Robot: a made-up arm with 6 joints. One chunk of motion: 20 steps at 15 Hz.
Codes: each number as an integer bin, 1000 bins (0 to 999) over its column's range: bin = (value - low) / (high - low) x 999, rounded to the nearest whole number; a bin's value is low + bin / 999 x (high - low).
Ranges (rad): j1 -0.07..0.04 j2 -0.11..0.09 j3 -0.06..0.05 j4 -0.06..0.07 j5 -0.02..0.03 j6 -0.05..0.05
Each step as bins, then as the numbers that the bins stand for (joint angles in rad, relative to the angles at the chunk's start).
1 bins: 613 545 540 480 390 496
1 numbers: -0.0025 -0.0009 -0.0005 0.0025 -0.0005 -0.0004
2 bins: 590 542 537 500 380 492
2 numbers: -0.0050 -0.0015 -0.0009 0.0051 -0.0010 -0.0008
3 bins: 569 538 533 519 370 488
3 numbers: -0.0073 -0.0023 -0.0013 0.0075 -0.0015 -0.0012
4 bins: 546 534 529 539 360 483
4 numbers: -0.0099 -0.0031 -0.0018 0.0101 -0.0020 -0.0017
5 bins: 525 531 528 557 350 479
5 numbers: -0.0122 -0.0037 -0.0019 0.0125 -0.0025 -0.0021
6 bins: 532 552 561 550 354 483
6 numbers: -0.0114 0.0005 0.0018 0.0116 -0.0023 -0.0017
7 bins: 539 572 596 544 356 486
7 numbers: -0.0107 0.0045 0.0056 0.0108 -0.0022 -0.0014
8 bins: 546 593 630 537 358 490
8 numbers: -0.0099 0.0087 0.0094 0.0099 -0.0021 -0.0010
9 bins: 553 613 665 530 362 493
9 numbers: -0.0091 0.0127 0.0132 0.0090 -0.0019 -0.0007
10 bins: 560 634 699 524 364 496
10 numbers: -0.0083 0.0169 0.0170 0.0082 -0.0018 -0.0004
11 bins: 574 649 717 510 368 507
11 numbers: -0.0068 0.0199 0.0189 0.0064 -0.0016 0.0008
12 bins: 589 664 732 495 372 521
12 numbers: -0.0051 0.0229 0.0206 0.0044 -0.0014 0.0022
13 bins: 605 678 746 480 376 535
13 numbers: -0.0034 0.0257 0.0221 0.0025 -0.0012 0.0036
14 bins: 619 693 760 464 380 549
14 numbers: -0.0018 0.0287 0.0237 0.0004 -0.0010 0.0050
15 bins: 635 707 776 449 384 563
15 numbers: -0.0001 0.0315 0.0254 -0.0016 -0.0008 0.0064
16 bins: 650 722 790 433 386 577
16 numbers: 0.0016 0.0345 0.0270 -0.0037 -0.0007 0.0078
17 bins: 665 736 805 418 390 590
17 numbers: 0.0032 0.0373 0.0286 -0.0056 -0.0005 0.0091
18 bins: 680 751 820 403 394 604
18 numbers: 0.0049 0.0404 0.0303 -0.0076 -0.0003 0.0105
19 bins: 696 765 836 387 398 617
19 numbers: 0.0066 0.0432 0.0321 -0.0096 -0.0001 0.0118
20 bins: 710 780 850 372 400 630
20 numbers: 0.0082 0.0462 0.0336 -0.0116 0.0000 0.0131
